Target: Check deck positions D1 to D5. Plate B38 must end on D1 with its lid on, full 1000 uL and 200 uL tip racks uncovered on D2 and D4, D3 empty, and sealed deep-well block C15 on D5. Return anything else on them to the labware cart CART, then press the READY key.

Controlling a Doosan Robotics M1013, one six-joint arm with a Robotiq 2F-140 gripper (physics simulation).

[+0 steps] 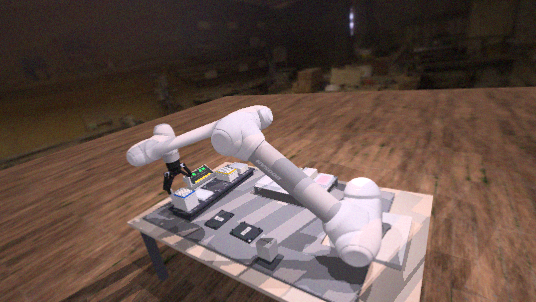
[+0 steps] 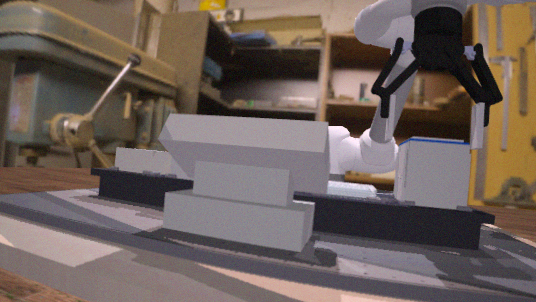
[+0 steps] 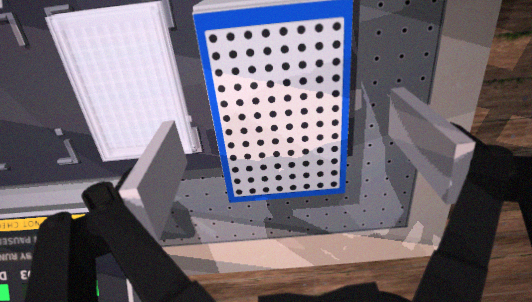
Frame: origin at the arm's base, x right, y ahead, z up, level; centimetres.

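Seen in the pictures: gripper, between the fingertips: (image 1: 182, 192) (image 2: 432, 144) (image 3: 284, 127).
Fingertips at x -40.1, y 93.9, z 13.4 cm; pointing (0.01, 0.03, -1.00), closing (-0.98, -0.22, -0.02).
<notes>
Pixels of each thing's middle, then the offset from my fingertips to it. "*": a spot on its surface instead.
- blue-rimmed tip rack, middle of its body: (image 3: 277, 91) (image 2: 427, 171) (image 1: 184, 198) dx +0.3, dy -0.7, dz -4.3 cm
- flat white plate with a clear top, middle of its body: (image 3: 127, 90) (image 2: 347, 187) (image 1: 201, 193) dx +12.5, dy +1.4, dz -7.9 cm
- yellow-rimmed rack, middle of its body: (image 1: 226, 173) dx +36.9, dy +5.6, dz -6.0 cm
- white block, middle of its body: (image 2: 153, 161) (image 1: 238, 167) dx +49.2, dy +7.6, dz -7.1 cm
- screen unit, a spot on its surface: (image 2: 245, 134) * dx +20.4, dy +22.5, dz -2.1 cm
- low white structure, a spot on its surface: (image 1: 267, 186) * dx +40.2, dy -31.5, dz -7.2 cm
- pink-topped item, middle of its body: (image 1: 323, 179) dx +63.9, dy -56.8, dz -6.9 cm
- grey block, middle of its body: (image 1: 267, 250) dx +1.8, dy -67.9, dz -8.9 cm
My gripper (image 1: 178, 181) (image 2: 434, 128) (image 3: 284, 127) is open and empty, with its fingers spread above the two sides of a blue-rimmed tip rack (image 1: 185, 201) (image 2: 434, 175) (image 3: 280, 115). The rack's dotted top shows uncovered. It stands at one end of the dark deck (image 2: 395, 222) (image 3: 30, 100). A flat white plate with a clear top (image 1: 203, 194) (image 2: 350, 189) (image 3: 120, 80) lies in the neighbouring position. Farther along are a yellow-rimmed rack (image 1: 226, 173) and a white block (image 1: 239, 168) (image 2: 142, 161). Position labels cannot be read.
A screen unit (image 1: 201, 175) (image 2: 245, 134) (image 3: 25, 250) stands beside the deck, with green marks and a yellow band. A low white structure (image 1: 267, 188) carries a pink-topped item (image 1: 326, 180). Two black pads (image 1: 220, 219) (image 1: 246, 231) and a grey block (image 1: 267, 249) are near the table's front.
</notes>
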